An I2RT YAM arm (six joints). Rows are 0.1 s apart.
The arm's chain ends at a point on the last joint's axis. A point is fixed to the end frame.
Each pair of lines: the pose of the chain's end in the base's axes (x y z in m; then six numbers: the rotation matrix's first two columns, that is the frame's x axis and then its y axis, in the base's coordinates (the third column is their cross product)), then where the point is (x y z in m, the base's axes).
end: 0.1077 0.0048 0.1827 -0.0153 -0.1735 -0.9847 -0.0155 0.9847 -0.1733
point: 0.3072 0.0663 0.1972
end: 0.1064 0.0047 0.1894 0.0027 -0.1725 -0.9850 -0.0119 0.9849 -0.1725
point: 0.3056 0.0661 0.2076
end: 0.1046 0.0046 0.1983 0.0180 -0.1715 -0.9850 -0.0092 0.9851 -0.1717
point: 0.3035 0.0660 0.2197
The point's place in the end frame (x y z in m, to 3 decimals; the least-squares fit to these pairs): -0.028 0.055 0.200
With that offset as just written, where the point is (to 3 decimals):
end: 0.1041 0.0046 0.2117 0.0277 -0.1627 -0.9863 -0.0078 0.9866 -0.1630
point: 0.303 0.066 0.236
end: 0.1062 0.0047 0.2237 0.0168 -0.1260 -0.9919 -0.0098 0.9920 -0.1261
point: 0.305 0.065 0.248
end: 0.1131 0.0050 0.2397 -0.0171 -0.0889 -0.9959 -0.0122 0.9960 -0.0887
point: 0.313 0.064 0.259
